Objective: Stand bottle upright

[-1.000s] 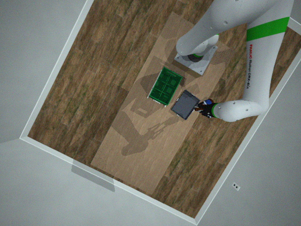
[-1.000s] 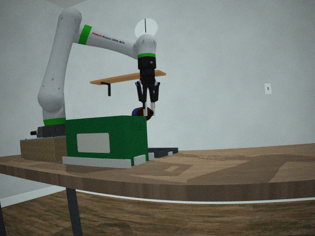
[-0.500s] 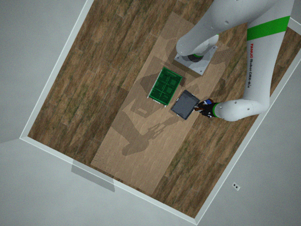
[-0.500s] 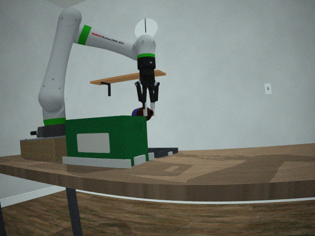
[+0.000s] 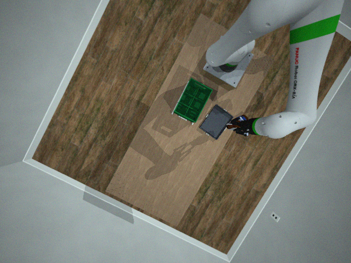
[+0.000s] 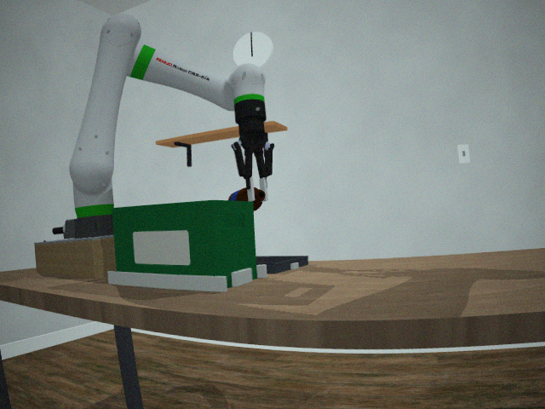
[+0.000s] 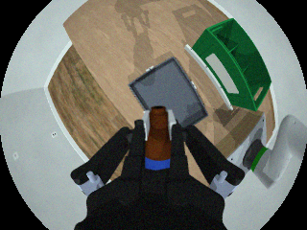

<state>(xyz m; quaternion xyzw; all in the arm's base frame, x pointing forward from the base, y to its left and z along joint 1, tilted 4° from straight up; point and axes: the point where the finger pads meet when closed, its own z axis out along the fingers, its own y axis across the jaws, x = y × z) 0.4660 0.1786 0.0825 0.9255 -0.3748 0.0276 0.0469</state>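
My hand is 40 mm to the right of the bottle, 40 mm past it and 20 mm above it. Round my hand: green crate 320 mm to the right, 130 mm below, 80 mm behind; then tray 210 mm below, 50 mm to the right, 10 mm behind.
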